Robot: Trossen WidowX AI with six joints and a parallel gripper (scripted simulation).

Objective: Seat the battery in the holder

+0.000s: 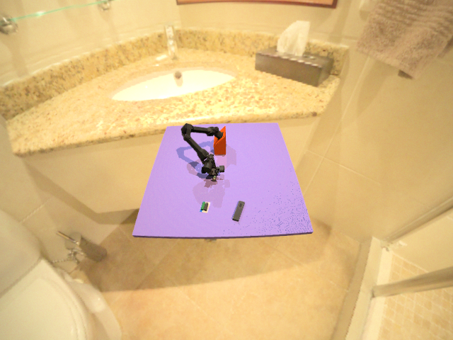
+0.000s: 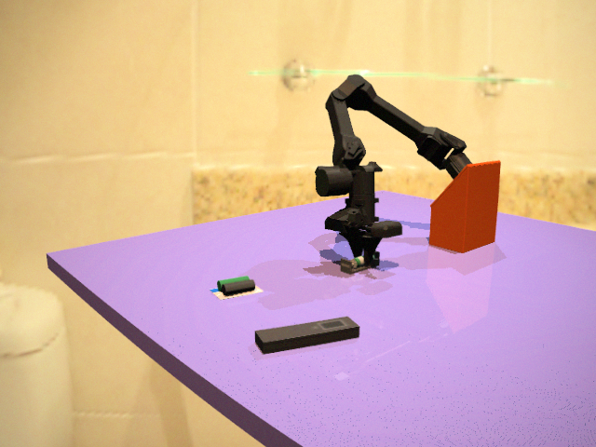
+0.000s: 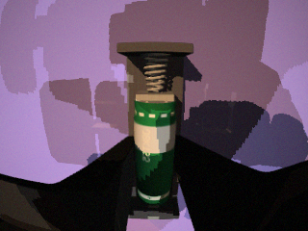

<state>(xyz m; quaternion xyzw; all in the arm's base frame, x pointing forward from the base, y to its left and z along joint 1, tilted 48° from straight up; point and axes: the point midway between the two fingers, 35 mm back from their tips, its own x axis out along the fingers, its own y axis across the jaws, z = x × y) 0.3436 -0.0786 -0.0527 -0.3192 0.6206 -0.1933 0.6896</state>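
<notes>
Right now my gripper tip is 10 mm below the battery. Also, from my gripper tip: card (300 mm ahead, 20 mm to the right); then black remote-like bar (300 mm ahead, 230 mm to the left, 10 mm above).
</notes>
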